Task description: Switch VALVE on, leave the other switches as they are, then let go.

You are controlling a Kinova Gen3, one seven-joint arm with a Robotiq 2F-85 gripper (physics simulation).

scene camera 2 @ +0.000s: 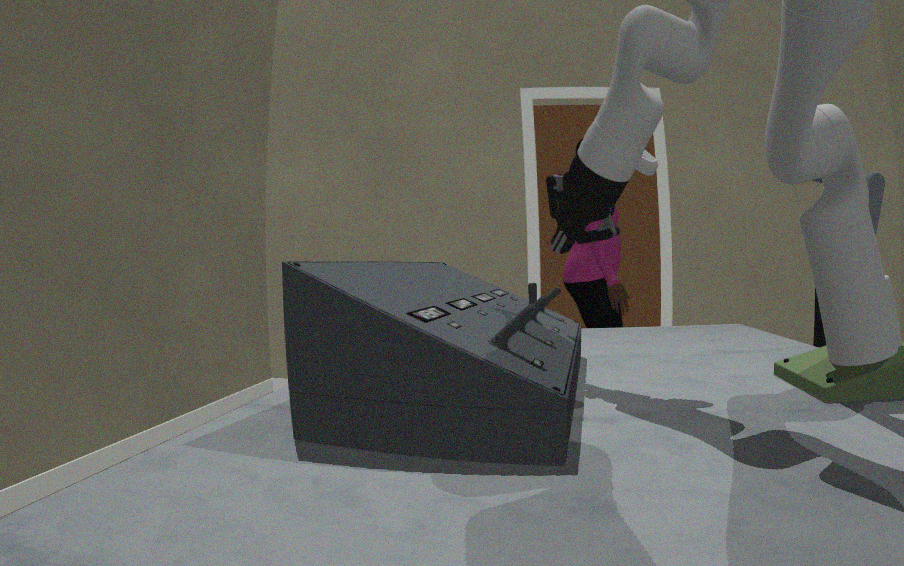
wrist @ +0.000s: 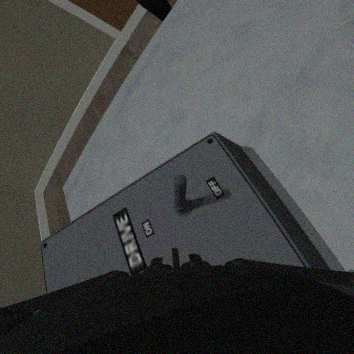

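Pixels of known places: gripper, fingertip midpoint: (scene camera 2: 557, 250) (wrist: 175, 264); arm's base, link origin: (scene camera 2: 862, 354).
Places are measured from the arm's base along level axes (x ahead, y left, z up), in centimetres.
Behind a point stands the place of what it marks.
Note:
A dark grey sloped switch panel (scene camera 2: 373, 373) @[x 61.0, y 6.4, z 3.2 cm] (wrist: 95, 260) @[x 49.4, y -34.8, z 9.7 cm] stands on the floor. In the scene view its nearest lever (scene camera 2: 523, 320) @[x 47.7, y 3.9, z 7.2 cm] leans toward the lower edge, the OFF side; another lever tip (scene camera 2: 531, 292) @[x 42.5, y -19.6, z 8.4 cm] stands more upright behind it. The name plates there are too small to read, so I cannot tell which lever is VALVE. In the wrist view the DRIVE plate (wrist: 129, 241) @[x 45.1, y -33.3, z 7.7 cm], its ON label (wrist: 148, 228) @[x 42.8, y -32.8, z 6.7 cm], its OFF label (wrist: 214, 187) @[x 35.4, y -30.6, z 3.2 cm] and its lever (wrist: 180, 193) @[x 37.0, y -30.5, z 7.4 cm] show. My gripper (scene camera 2: 559, 241) @[x 38.1, y -21.5, z 14.2 cm] (wrist: 175, 264) @[x 38.1, y -21.5, z 14.2 cm] is shut and empty, above the panel and apart from the nearest lever.
A person in a pink top (scene camera 2: 590, 256) stands behind the gripper, in front of a brown door (scene camera 2: 553, 133). A green base plate (scene camera 2: 800, 376) @[x 9.1, y -2.3, z -2.6 cm] with another grey arm part on it is at the right. Walls stand at the left and back.

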